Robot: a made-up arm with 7 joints.
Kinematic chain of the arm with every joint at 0, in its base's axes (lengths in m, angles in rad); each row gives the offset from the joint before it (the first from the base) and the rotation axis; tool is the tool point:
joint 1: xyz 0 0 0.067 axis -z
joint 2: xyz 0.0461 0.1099 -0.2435 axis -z
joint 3: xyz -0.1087 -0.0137 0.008 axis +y
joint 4: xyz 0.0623 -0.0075 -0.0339 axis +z
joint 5: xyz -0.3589 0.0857 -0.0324 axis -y
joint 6: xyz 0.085 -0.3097 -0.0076 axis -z
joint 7: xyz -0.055 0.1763 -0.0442 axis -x
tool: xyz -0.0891 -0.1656 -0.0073
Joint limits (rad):
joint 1: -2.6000..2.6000
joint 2: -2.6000..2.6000
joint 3: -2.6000..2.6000
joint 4: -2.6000..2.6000
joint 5: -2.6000..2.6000
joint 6: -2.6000..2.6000
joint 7: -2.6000..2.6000
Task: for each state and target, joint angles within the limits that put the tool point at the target. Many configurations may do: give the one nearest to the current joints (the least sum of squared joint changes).
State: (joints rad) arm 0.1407 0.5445 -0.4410 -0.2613 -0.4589 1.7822 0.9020
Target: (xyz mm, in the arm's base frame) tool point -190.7 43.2 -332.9
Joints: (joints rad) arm -0.1940 0.3447 -0.3397 -0.0547 -0.6369 1.8141 0.6923
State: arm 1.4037 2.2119 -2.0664 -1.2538 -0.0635 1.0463 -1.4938
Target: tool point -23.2 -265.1 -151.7
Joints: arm 1.1009 1.8527 -1.8437 -1.1980 -0.1497 0.8676 -1.3195
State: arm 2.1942 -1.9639 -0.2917 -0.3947 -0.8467 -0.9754 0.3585
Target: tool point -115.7 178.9 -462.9
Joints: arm 2.3787 -1.5775 -0.9725 -0.9131 -1.0744 -0.5909 0.6815
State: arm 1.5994 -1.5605 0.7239 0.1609 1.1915 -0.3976 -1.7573
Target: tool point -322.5 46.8 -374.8
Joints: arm 1.8393 -1.2800 0.3960 0.0308 0.9954 -0.5092 -1.8867
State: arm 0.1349 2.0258 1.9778 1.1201 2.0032 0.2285 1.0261
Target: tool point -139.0 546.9 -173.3
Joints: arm 0.2665 1.9293 1.8747 1.2174 2.0625 0.3069 0.7981
